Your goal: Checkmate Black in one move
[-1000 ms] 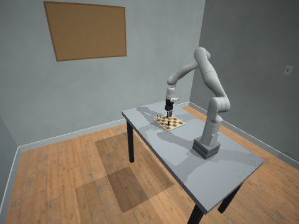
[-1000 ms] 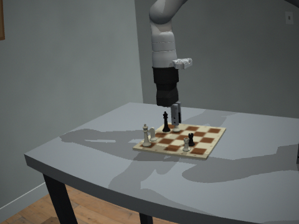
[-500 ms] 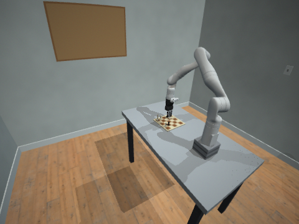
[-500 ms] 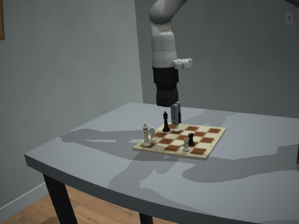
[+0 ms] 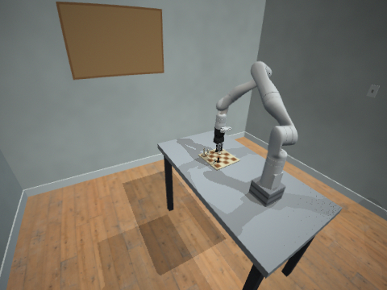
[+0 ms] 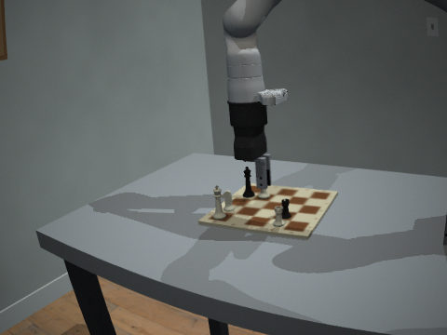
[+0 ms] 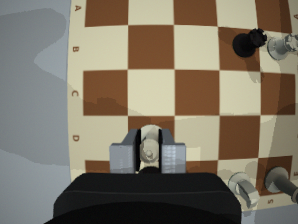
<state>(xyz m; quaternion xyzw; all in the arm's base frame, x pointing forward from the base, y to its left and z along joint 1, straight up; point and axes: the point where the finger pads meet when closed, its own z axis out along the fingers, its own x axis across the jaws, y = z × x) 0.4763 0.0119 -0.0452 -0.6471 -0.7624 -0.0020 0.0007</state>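
My gripper is now 1 cm above the white piece. Also, from my hand: black rook (9 cm behind, 7 cm to the left, 3 cm below); then chessboard (4 cm behind, 3 cm to the left, 4 cm below); then black king (4 cm ahead, 1 cm to the left, 1 cm below).
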